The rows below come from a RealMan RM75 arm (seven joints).
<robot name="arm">
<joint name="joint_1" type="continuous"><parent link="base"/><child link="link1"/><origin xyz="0 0 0.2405" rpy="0 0 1.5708"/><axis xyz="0 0 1"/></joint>
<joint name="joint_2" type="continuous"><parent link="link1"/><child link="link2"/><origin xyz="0 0 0" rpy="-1.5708 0 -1.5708"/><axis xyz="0 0 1"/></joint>
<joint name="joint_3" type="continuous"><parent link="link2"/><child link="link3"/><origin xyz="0 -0.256 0" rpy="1.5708 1.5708 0"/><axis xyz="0 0 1"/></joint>
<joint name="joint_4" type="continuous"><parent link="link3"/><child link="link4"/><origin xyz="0 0 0" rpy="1.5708 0 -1.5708"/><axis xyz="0 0 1"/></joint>
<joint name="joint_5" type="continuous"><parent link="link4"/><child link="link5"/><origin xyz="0 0.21 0" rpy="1.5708 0 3.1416"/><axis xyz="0 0 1"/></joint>
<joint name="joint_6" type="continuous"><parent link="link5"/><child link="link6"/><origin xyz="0 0 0" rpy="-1.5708 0 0"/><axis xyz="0 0 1"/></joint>
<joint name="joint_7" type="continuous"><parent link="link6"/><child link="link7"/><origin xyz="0 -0.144 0" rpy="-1.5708 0 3.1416"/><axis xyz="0 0 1"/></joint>
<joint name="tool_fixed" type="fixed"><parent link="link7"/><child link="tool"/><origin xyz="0 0 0" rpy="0 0 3.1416"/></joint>
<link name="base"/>
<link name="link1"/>
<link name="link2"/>
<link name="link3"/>
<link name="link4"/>
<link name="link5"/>
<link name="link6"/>
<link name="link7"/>
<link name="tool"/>
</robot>
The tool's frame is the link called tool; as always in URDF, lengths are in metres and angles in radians. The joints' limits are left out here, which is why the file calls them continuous.
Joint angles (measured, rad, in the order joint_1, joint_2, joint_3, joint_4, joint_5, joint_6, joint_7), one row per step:
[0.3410, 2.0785, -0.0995, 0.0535, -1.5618, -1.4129, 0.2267]
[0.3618, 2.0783, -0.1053, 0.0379, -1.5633, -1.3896, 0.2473]
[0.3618, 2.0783, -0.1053, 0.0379, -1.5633, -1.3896, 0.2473]
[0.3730, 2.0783, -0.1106, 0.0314, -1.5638, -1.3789, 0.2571]
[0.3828, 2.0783, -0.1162, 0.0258, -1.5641, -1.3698, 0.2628]
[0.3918, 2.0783, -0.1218, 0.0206, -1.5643, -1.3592, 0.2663]
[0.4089, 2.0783, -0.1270, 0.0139, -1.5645, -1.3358, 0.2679]
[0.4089, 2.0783, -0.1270, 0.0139, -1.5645, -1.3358, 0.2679]
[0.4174, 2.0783, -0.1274, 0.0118, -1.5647, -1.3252, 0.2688]
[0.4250, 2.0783, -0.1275, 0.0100, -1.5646, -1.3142, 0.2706]
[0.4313, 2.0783, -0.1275, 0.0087, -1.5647, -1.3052, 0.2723]
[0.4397, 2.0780, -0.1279, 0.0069, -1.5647, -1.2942, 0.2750]
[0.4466, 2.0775, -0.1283, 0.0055, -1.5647, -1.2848, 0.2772]
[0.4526, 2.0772, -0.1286, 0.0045, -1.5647, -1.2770, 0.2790]
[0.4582, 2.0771, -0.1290, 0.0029, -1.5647, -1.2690, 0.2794]
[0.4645, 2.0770, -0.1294, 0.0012, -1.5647, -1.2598, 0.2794]
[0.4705, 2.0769, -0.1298, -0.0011, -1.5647, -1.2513, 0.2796]
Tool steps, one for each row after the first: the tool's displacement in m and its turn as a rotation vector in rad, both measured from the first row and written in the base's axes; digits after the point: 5 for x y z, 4 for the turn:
[-0.00158, 0.00826, 0.00060, -0.0156, -0.0033, 0.0026]
[-0.00158, 0.00826, 0.00060, -0.0156, -0.0033, 0.0026]
[-0.00305, 0.01246, 0.00045, -0.0248, -0.0046, 0.0063]
[-0.00447, 0.01609, 0.00024, -0.0326, -0.0088, 0.0106]
[-0.00554, 0.01945, -0.00012, -0.0405, -0.0152, 0.0132]
[-0.00724, 0.02591, -0.00095, -0.0520, -0.0285, 0.0130]
[-0.00724, 0.02591, -0.00095, -0.0520, -0.0285, 0.0130]
[-0.00827, 0.02909, -0.00128, -0.0561, -0.0330, 0.0126]
[-0.00898, 0.03197, -0.00161, -0.0601, -0.0362, 0.0105]
[-0.00963, 0.03433, -0.00193, -0.0636, -0.0385, 0.0088]
[-0.01058, 0.03748, -0.00217, -0.0680, -0.0414, 0.0075]
[-0.01128, 0.04008, -0.00230, -0.0716, -0.0441, 0.0061]
[-0.01201, 0.04231, -0.00248, -0.0747, -0.0461, 0.0051]
[-0.01258, 0.04442, -0.00263, -0.0774, -0.0499, 0.0040]
[-0.01323, 0.04678, -0.00284, -0.0803, -0.0545, 0.0026]
[-0.01382, 0.04909, -0.00285, -0.0827, -0.0593, 0.0015]

